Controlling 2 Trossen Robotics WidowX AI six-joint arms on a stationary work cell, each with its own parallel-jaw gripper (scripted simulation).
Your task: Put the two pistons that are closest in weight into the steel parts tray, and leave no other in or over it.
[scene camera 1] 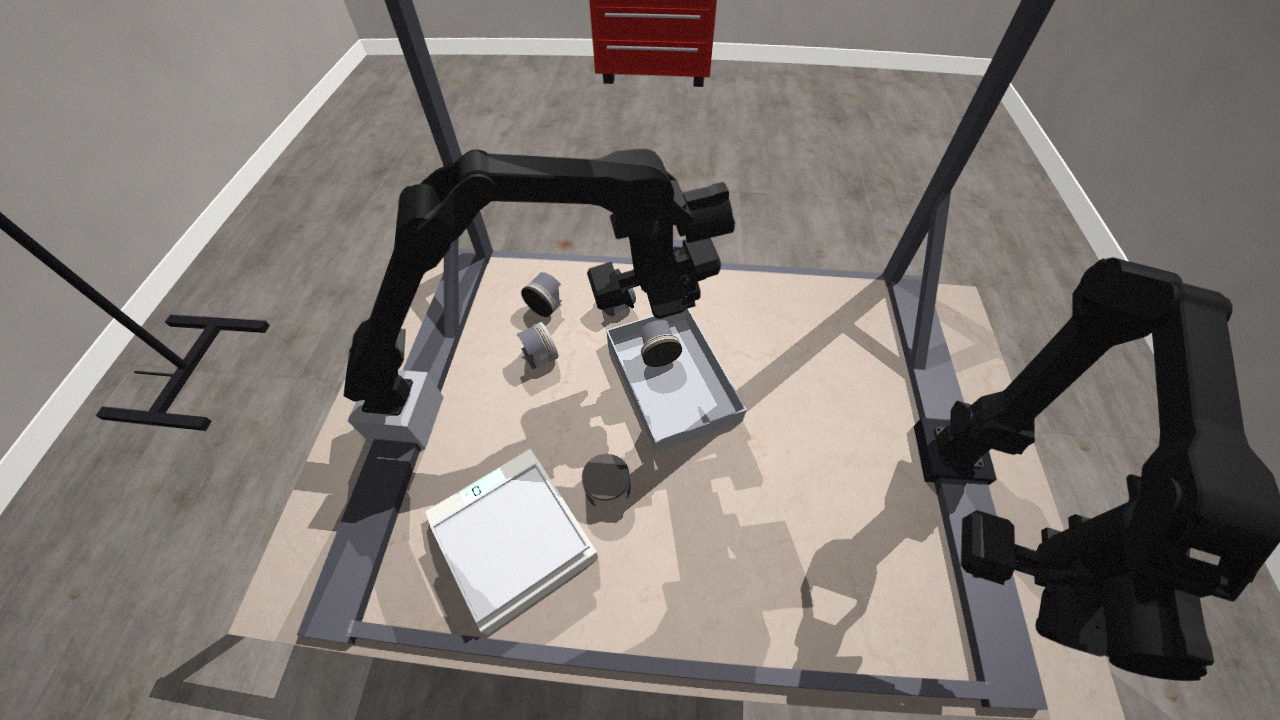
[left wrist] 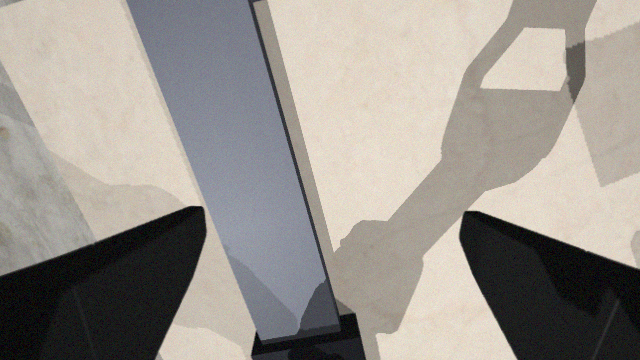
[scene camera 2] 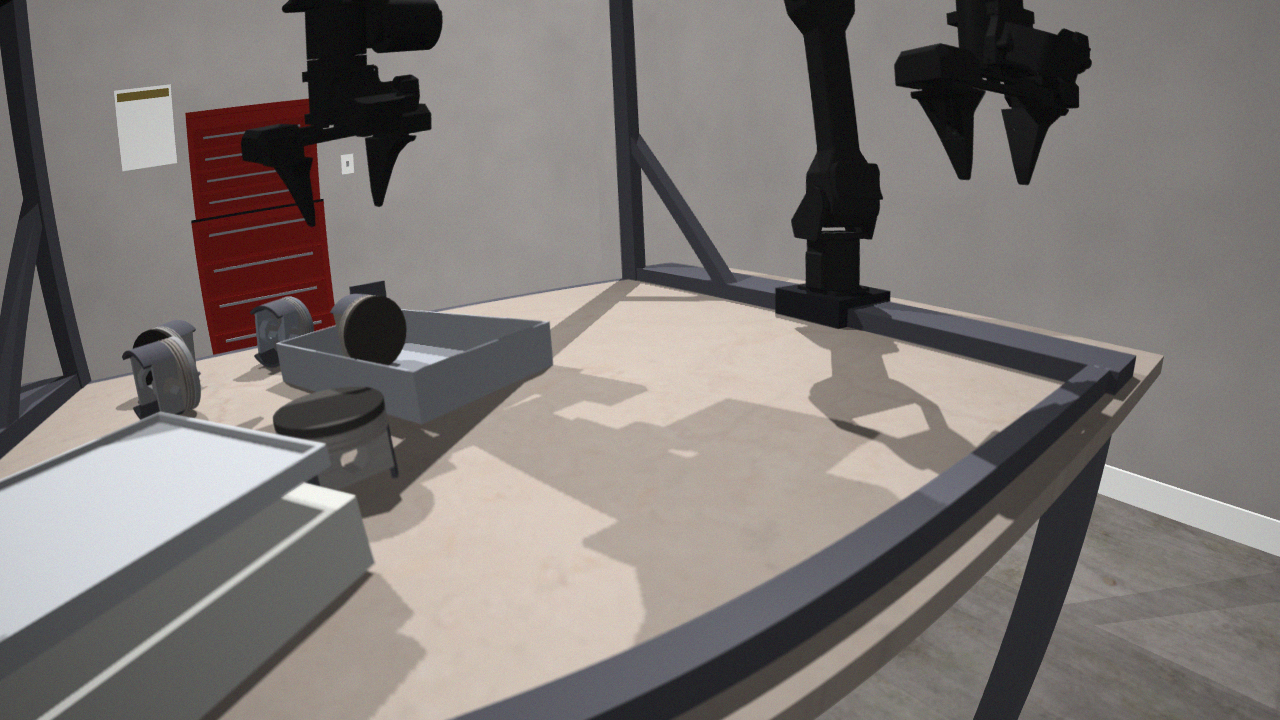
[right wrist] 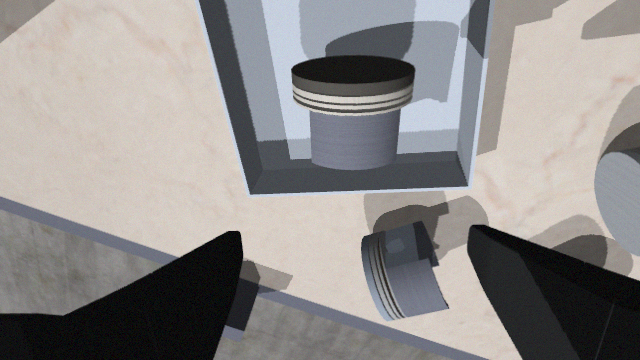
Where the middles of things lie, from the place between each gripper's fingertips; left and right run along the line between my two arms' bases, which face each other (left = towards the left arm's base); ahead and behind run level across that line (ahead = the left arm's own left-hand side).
Labels:
I see my right gripper 360 mm short of the scale pan (scene camera 2: 94, 525), 180 mm to the left of it and 140 mm above it. The rest, counted from my right hand: scale (scene camera 2: 190, 637) 350 mm ahead, 180 mm to the right, 150 mm below; steel parts tray (scene camera 2: 507, 350) 50 mm ahead, 40 mm to the left, 180 mm below.
I see my left gripper 40 cm to the left of the steel parts tray, 35 cm past it and 19 cm above it. From my left hand the other things lie so: scale pan 61 cm to the right, 15 cm below, 4 cm behind; scale 62 cm to the right, 16 cm below, 5 cm behind.

